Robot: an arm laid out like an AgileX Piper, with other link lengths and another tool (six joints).
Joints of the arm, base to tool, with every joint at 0 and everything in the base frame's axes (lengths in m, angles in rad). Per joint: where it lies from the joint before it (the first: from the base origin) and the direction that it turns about. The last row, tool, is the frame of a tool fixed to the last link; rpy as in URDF.
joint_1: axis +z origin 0 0 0.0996
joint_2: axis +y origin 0 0 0
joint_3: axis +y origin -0.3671 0 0.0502
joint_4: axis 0.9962 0 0.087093 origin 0.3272 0 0.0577
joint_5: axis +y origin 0 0 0
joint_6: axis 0.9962 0 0.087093 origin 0.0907 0 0.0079
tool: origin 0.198 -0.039 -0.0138 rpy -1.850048 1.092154 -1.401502
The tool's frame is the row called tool.
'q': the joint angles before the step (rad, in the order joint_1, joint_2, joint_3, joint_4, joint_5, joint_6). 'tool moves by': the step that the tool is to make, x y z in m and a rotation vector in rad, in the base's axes. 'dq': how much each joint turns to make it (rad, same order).
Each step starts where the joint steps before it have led.
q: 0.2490, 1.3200, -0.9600, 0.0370, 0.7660, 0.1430
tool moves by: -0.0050, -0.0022, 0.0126, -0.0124, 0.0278, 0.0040
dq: 0.0002, 0.0000, -0.0481, -0.0061, 0.0781, 0.0003
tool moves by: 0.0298, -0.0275, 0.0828, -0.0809, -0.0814, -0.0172
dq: -0.0202, 0.0139, -0.2297, -0.1019, 0.1557, 0.0066
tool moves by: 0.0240, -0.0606, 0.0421, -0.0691, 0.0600, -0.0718
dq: -0.1290, 0.1162, -0.2533, -0.0160, 0.2022, -0.0860
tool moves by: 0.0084, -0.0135, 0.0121, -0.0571, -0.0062, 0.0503
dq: -0.0140, 0.0150, -0.0409, -0.0200, 0.0180, -0.0789
